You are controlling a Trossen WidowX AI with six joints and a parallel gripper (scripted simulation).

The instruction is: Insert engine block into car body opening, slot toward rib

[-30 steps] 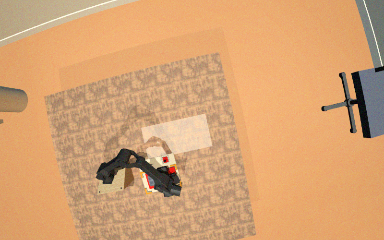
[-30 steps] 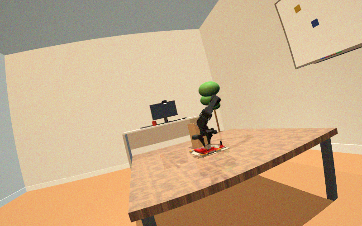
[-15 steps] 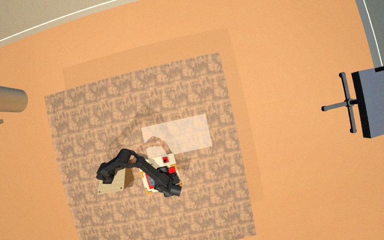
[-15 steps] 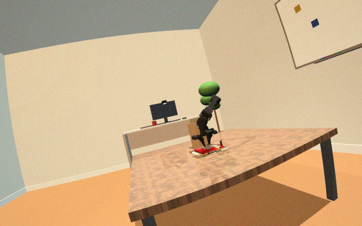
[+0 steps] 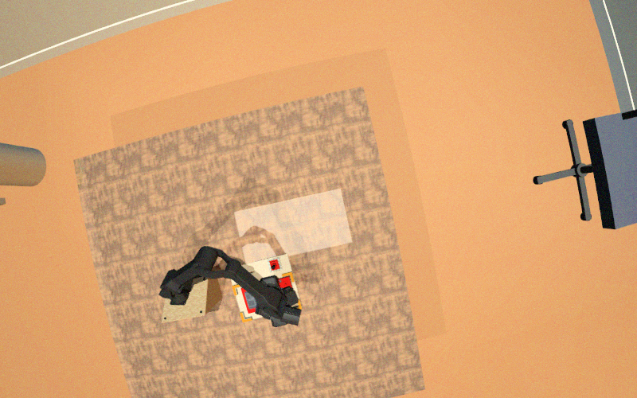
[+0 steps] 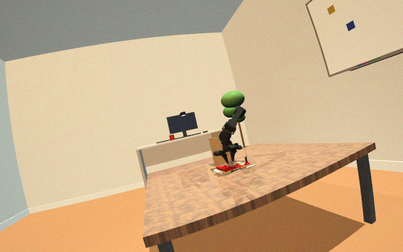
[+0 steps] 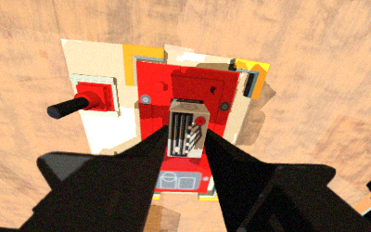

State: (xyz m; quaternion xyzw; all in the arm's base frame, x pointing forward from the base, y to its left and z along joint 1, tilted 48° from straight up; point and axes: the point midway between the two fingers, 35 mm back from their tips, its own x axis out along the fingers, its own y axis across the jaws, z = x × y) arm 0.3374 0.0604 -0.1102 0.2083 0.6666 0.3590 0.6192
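The engine block is 10 mm below my gripper tip. The rest, counted from my gripper tip: cream base plate: 50 mm behind, 40 mm below, 10 mm to the left.
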